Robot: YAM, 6 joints.
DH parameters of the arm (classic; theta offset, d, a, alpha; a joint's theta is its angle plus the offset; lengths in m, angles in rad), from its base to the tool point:
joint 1: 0 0.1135 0.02 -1.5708
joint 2: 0 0 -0.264 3.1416
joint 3: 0.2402 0 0.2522 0
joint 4: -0.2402 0 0.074 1.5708
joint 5: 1.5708 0 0 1.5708
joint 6: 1.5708 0.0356 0 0
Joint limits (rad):
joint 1: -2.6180..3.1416
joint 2: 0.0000..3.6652
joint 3: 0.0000..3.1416
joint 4: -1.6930..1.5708
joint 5: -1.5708..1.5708
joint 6: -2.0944..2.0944
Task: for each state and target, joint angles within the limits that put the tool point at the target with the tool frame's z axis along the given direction. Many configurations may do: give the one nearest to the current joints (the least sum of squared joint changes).
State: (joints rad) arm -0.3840 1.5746 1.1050 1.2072 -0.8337 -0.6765
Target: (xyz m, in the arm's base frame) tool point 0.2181 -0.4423 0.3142 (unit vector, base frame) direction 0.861 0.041 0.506
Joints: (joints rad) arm -1.1711 2.3341 1.8048 1.5689 -0.9433 -0.6765
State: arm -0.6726 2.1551 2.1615 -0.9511 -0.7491 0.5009
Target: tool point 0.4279 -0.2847 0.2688 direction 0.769 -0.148 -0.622
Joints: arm -0.6092 2.2261 2.0521 -0.5417 -0.3243 0.5009
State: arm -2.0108 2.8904 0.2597 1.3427 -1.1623 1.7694
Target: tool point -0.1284 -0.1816 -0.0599 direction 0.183 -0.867 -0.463
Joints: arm -2.3009 2.6706 0.4152 1.5317 -0.7963 1.7694
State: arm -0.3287 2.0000 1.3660 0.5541 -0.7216 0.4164
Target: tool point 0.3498 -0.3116 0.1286 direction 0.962 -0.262 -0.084
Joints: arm -0.7639 2.2529 1.2193 0.9381 -0.4961 0.4164
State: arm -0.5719 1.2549 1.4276 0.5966 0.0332 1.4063
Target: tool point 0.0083 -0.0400 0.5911 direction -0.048 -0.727 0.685
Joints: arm -0.9541 0.7778 1.5279 0.1306 0.4775 1.4063
